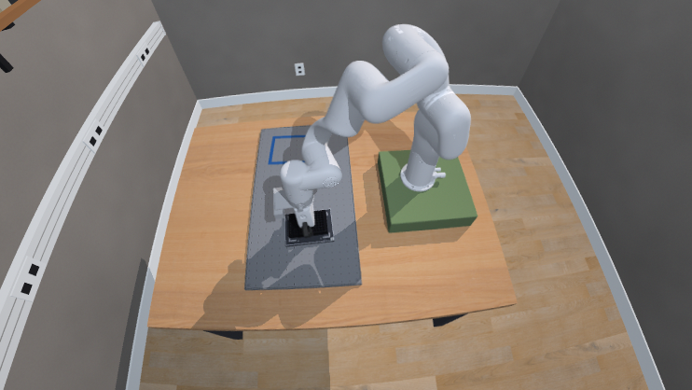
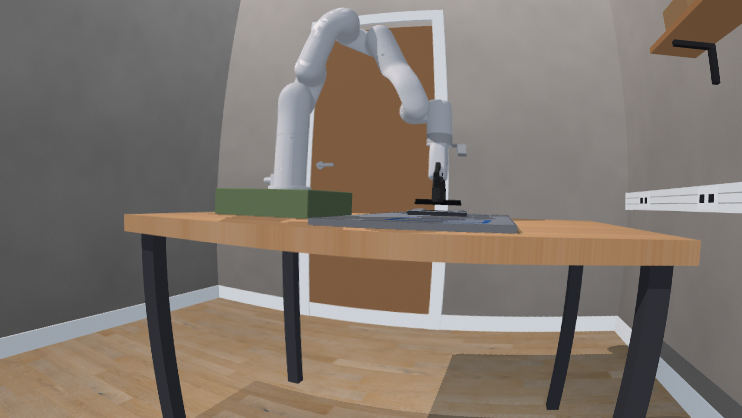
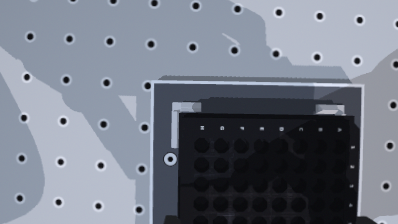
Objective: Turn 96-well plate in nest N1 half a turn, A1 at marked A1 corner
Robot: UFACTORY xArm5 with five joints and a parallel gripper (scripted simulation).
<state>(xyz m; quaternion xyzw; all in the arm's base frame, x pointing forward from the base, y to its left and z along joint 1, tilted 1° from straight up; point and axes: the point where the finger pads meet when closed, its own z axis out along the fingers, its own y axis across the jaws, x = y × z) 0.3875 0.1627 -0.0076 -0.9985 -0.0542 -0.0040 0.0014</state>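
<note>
Now: hand 40 mm above the plate nest N1. Round my hand: black 96-well plate: 10 mm below.
</note>
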